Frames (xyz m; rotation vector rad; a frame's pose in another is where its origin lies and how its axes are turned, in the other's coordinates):
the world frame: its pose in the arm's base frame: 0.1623 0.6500 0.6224 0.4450 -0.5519 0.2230
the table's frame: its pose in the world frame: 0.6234 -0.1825 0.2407 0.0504 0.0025 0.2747
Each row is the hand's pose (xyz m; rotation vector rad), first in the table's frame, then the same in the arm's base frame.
Working: the table's frame: its pose in the arm's base frame: 0.6292 0.4309 1.0849 0.4169 -0.6056 0.5014

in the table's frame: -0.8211 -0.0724 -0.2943 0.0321 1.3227 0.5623
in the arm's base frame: 0.2126 0.2594 0.3345 -0.1233 0.5984 1.1651
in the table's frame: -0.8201 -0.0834 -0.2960 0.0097 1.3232 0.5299
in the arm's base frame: 0.2201 0.2517 0.3314 -0.1325 0.5969 1.1292
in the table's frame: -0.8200 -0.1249 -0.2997 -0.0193 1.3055 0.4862
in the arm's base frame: 0.2449 0.2204 0.3195 -0.1380 0.5773 1.0806
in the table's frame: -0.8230 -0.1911 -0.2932 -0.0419 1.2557 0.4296
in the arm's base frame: 0.2767 0.1631 0.3078 -0.1237 0.5299 1.0216
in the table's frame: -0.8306 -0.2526 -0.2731 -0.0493 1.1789 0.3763
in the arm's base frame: 0.2968 0.1013 0.3044 -0.0888 0.4599 0.9686
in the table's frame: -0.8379 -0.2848 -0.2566 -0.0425 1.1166 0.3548
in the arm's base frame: 0.3024 0.0648 0.3050 -0.0563 0.4036 0.9486
